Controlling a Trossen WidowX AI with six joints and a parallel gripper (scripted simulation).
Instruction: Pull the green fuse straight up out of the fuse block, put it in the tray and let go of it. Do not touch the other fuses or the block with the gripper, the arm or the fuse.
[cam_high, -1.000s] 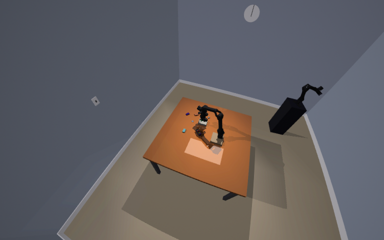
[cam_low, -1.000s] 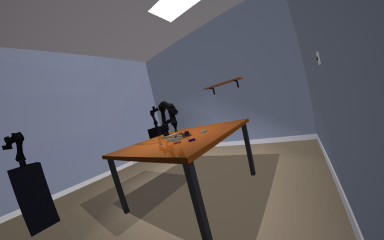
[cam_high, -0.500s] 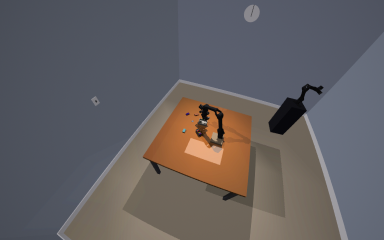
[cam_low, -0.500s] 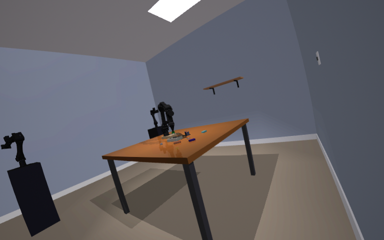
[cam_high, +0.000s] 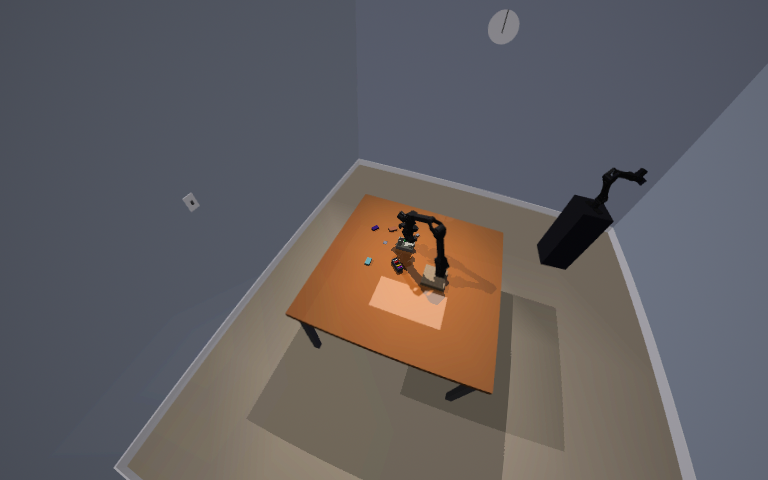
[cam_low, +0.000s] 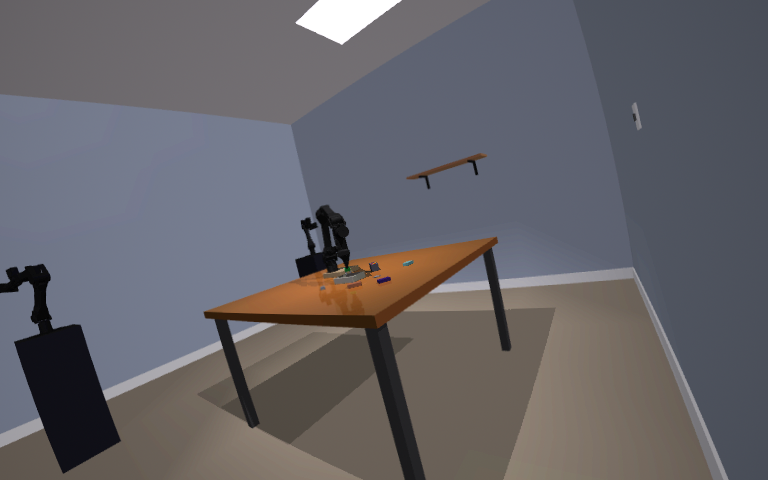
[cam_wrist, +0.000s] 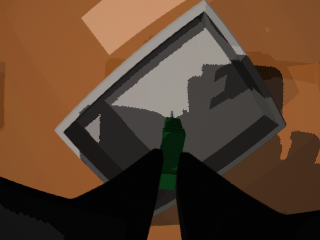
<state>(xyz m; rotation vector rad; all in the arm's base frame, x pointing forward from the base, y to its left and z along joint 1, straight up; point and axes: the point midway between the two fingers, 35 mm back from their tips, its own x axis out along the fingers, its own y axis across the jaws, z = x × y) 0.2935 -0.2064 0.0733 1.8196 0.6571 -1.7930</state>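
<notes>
Now: gripper tip 60 mm above the grey tray. The rest, counted from my gripper tip: blue piece (280 mm ahead, 110 mm to the right, 60 mm below); cyan piece (230 mm to the left, 230 mm ahead, 60 mm below).
</notes>
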